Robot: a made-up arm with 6 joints.
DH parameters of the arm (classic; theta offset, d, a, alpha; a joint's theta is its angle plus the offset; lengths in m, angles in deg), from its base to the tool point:
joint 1: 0 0.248 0 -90
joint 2: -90 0 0.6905 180
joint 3: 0 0 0 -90
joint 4: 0 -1.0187 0 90
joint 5: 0 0.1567 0 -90
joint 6: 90 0 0 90
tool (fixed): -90 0 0 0
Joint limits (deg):
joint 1: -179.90..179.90
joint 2: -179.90..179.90
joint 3: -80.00..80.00
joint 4: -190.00..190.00
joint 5: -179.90..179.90
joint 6: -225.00..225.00
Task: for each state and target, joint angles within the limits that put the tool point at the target. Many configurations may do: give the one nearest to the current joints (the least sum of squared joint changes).
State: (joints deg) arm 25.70 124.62 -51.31 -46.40 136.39 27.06
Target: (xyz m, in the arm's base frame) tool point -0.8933 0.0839 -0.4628
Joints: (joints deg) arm -12.35 168.83 -3.00 -45.89 136.39 27.06
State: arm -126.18 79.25 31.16 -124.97 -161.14 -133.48
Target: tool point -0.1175 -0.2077 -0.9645
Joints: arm -136.20 112.87 7.39 -115.95 -161.14 -133.48
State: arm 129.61 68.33 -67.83 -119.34 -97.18 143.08
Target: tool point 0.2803 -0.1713 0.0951
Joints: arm 157.62 88.26 -73.75 -109.25 -97.18 143.08
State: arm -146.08 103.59 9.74 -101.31 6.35 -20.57
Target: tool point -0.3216 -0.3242 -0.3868
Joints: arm -139.09 55.73 -32.16 -102.68 6.35 -20.57
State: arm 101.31 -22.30 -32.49 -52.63 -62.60 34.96
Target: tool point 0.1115 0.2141 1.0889
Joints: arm 88.36 -66.89 -26.63 -47.76 -62.60 34.96
